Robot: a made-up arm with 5 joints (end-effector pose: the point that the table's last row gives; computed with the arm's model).
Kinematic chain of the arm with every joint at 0, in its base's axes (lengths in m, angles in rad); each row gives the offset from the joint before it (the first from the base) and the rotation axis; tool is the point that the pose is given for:
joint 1: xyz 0 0 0.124 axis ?
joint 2: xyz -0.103 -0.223 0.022 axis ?
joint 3: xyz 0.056 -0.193 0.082 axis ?
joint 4: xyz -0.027 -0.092 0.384 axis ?
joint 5: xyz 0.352 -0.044 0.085 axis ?
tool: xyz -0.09 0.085 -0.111
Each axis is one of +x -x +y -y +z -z.
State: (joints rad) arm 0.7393 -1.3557 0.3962 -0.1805 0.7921
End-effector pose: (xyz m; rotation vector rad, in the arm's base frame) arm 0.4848 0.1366 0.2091 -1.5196 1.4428 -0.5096
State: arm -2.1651 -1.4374 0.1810 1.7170 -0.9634
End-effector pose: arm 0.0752 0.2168 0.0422 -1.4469 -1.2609 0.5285
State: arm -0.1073 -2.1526 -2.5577 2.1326 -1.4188
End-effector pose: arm -0.0153 -0.5858 0.2974 0.2217 -1.1345 -1.7899
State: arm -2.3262 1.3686 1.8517 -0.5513 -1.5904
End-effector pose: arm 0.2495 0.0685 0.6489 0.1368 -2.0159 1.0152
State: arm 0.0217 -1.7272 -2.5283 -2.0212 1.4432
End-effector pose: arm -0.2734 -0.5535 0.7208 0.3380 0.1893 0.8922
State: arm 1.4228 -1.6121 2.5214 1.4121 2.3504
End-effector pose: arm 0.0326 -0.6318 -0.1945 -0.8691 -0.8071 0.4902
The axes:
joint 1: +y
joint 2: +x
joint 3: +y
joint 4: +z
joint 5: +y

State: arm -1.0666 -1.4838 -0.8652 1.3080 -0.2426
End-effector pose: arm -0.1815 0.0856 -0.1181 -2.2439 -0.3013 0.7952
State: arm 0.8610 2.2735 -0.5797 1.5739 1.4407
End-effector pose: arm -0.5221 -0.5686 0.2060 1.0127 0.3009 0.5285
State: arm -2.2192 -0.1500 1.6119 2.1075 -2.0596
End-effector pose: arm -0.5470 -0.0508 0.2204 1.6055 -1.5789 1.8014
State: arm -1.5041 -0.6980 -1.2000 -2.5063 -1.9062
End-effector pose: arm -0.3481 -0.7733 -0.4359 -0.6626 0.8846 1.8142
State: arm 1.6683 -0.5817 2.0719 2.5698 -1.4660
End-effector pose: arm 0.2505 -0.1299 -0.3851 1.0480 1.0661 -1.9520
